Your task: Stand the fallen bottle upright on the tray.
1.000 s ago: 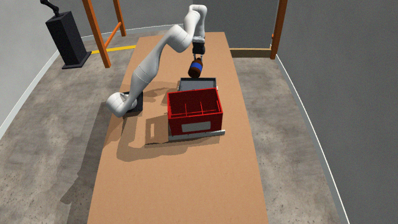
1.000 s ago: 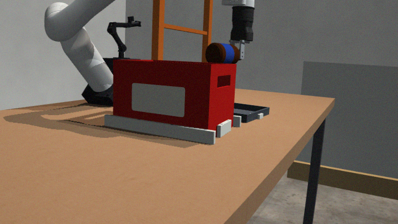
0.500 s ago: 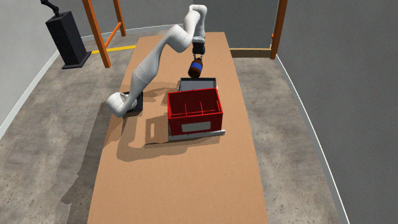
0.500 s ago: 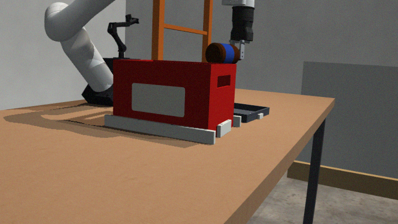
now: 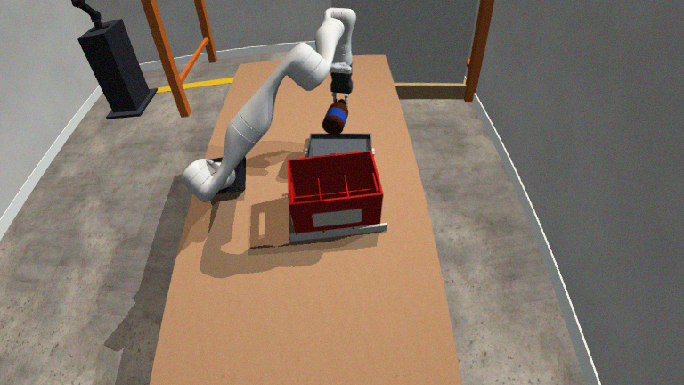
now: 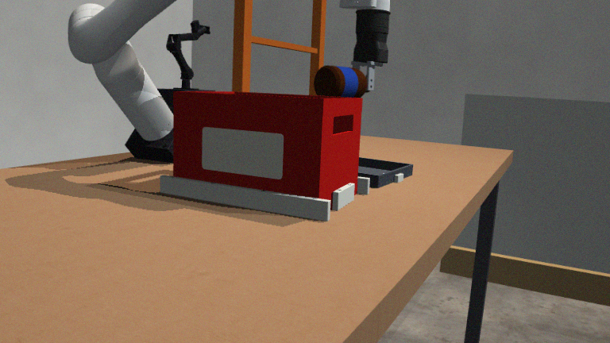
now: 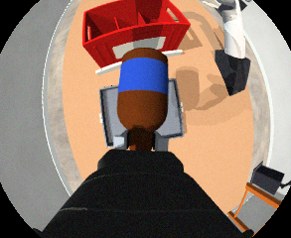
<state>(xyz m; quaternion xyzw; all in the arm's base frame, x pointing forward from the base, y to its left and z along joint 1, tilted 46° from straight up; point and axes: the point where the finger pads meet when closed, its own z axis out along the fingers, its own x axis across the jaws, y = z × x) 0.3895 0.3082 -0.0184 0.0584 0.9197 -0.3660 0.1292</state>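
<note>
Now: the brown bottle 1 cm behind my hand, 5 cm to the right of it and 1 cm below it. Also, from my hand: dark grey tray (1 cm behind, 5 cm to the right, 19 cm below); then red crate (2 cm behind, 32 cm to the right, 12 cm below).
</note>
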